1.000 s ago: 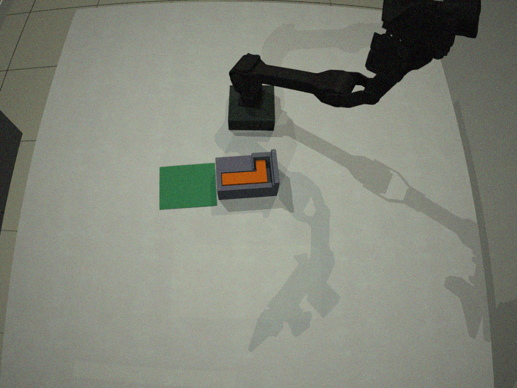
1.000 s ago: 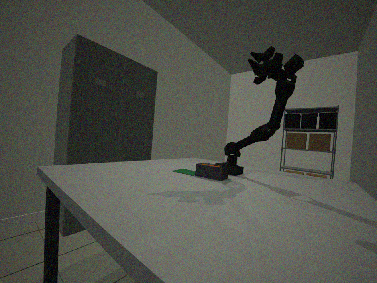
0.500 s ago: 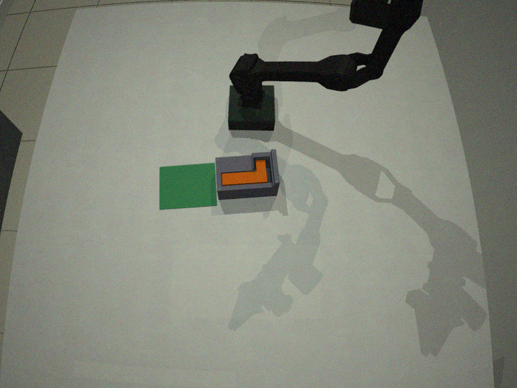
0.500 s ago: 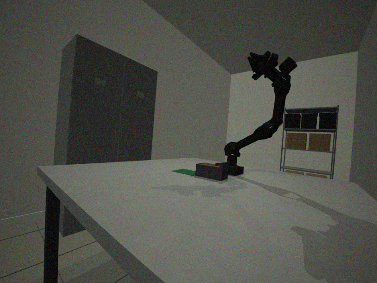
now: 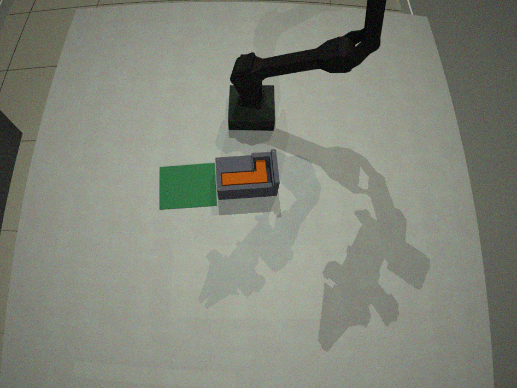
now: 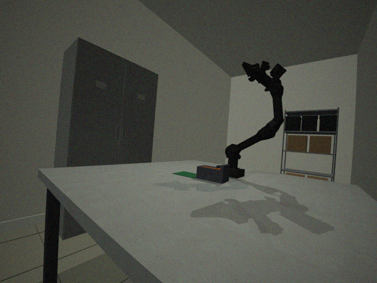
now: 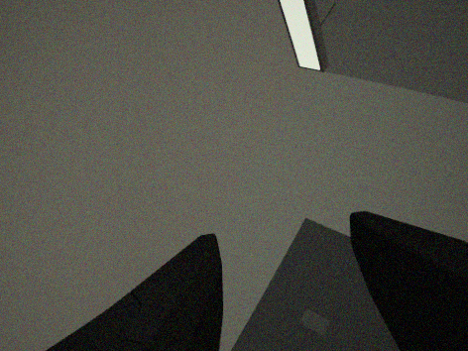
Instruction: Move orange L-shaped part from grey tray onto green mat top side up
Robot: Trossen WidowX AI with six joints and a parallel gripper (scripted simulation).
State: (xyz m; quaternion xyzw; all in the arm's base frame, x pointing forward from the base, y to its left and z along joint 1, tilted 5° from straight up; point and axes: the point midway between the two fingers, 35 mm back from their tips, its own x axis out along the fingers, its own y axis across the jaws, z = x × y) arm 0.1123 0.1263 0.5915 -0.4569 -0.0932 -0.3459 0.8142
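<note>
Right now my gripper tip is 130 mm short of the orange L-shaped part, 40 mm to the left of it and 620 mm above it.
</note>
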